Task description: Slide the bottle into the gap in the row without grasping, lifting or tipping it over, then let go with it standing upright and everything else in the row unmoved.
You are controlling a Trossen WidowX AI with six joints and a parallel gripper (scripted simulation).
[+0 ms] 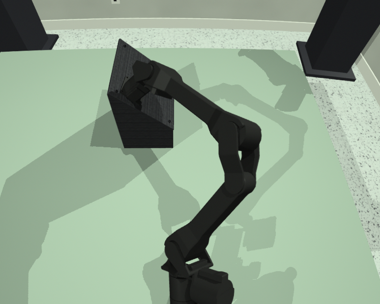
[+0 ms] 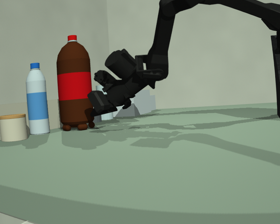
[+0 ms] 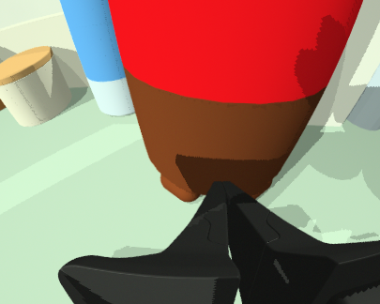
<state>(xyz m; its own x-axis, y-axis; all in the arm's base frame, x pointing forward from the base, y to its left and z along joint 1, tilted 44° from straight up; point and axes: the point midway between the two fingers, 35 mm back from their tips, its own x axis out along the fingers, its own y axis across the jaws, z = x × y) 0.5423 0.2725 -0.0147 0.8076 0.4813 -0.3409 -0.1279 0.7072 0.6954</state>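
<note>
Now: hand 90 mm short of the brown cola bottle and 90 mm below it. Round my hand: cream canister (130 mm ahead, 230 mm to the left, 30 mm below); then grey cup (180 mm ahead, 180 mm to the right, 40 mm below); then blue-labelled water bottle (150 mm ahead, 120 mm to the left, 50 mm above).
</note>
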